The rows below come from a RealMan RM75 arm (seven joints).
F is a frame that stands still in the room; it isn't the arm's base.
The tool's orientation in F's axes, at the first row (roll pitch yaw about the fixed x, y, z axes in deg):
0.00 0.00 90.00
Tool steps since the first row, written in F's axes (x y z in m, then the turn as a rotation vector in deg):
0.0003 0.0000 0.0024 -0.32 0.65 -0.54
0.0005 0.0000 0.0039 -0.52 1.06 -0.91
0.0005 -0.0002 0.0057 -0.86 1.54 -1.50
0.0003 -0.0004 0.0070 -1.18 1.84 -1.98
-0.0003 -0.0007 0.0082 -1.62 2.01 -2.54
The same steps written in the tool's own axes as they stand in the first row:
0.0000 -0.0003 0.0024 0.65 0.32 -0.54
0.0000 -0.0005 0.0039 1.06 0.52 -0.91
-0.0002 -0.0005 0.0057 1.54 0.86 -1.50
-0.0004 -0.0003 0.0070 1.84 1.18 -1.98
-0.0007 0.0003 0.0082 2.01 1.62 -2.54

